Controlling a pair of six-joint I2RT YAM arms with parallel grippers.
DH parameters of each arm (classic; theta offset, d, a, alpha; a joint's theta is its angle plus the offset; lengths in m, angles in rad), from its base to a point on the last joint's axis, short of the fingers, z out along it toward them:
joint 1: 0 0.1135 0.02 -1.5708
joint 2: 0 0 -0.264 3.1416
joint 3: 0.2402 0 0.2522 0
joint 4: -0.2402 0 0.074 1.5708
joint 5: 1.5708 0 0 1.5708
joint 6: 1.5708 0.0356 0 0
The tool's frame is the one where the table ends.
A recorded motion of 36 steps. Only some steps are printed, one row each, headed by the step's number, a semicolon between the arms.
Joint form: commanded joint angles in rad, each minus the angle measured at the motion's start. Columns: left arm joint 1, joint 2, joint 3, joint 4, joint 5, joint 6; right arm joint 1, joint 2, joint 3, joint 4, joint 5, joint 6.
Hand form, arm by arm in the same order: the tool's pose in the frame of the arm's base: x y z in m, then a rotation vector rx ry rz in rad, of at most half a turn. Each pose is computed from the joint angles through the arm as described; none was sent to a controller.
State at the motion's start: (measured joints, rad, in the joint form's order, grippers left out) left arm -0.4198 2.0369 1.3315 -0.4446 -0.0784 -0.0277; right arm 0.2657 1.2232 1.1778 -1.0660 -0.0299 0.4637
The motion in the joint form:
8: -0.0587 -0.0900 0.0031 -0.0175 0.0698 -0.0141; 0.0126 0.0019 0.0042 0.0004 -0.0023 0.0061
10: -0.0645 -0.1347 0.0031 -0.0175 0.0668 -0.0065; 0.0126 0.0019 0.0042 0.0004 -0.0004 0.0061
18: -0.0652 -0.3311 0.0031 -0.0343 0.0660 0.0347; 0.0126 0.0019 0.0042 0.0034 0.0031 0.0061
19: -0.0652 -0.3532 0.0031 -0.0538 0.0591 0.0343; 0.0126 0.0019 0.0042 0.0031 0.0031 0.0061
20: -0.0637 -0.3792 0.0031 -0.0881 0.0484 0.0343; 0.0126 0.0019 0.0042 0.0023 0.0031 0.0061
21: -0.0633 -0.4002 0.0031 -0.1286 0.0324 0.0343; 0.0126 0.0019 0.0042 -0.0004 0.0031 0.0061
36: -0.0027 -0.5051 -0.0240 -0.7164 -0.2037 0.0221; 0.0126 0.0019 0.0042 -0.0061 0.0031 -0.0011
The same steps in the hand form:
8: 0.3589 -0.1858 0.1710 0.5723 2.5927 -0.1621; 0.2177 0.0634 0.3132 0.2489 2.6985 0.2736
10: 0.3552 -0.1864 0.1881 0.5785 2.5456 -0.1710; 0.2177 0.0633 0.3132 0.2494 2.6980 0.2711
18: 0.3345 -0.1758 0.2598 0.5865 2.3592 -0.2022; 0.2180 0.0633 0.3133 0.2501 2.6942 0.2679
19: 0.3303 -0.1733 0.2663 0.5821 2.3566 -0.1948; 0.2180 0.0633 0.3133 0.2502 2.6944 0.2678
20: 0.3246 -0.1692 0.2729 0.5773 2.3647 -0.1793; 0.2179 0.0633 0.3133 0.2503 2.6952 0.2674
21: 0.3189 -0.1655 0.2772 0.5743 2.3828 -0.1549; 0.2177 0.0632 0.3131 0.2506 2.6978 0.2663
36: 0.2611 -0.1065 0.2750 0.5591 2.8273 0.3429; 0.2171 0.0630 0.3129 0.2414 2.7037 0.2617

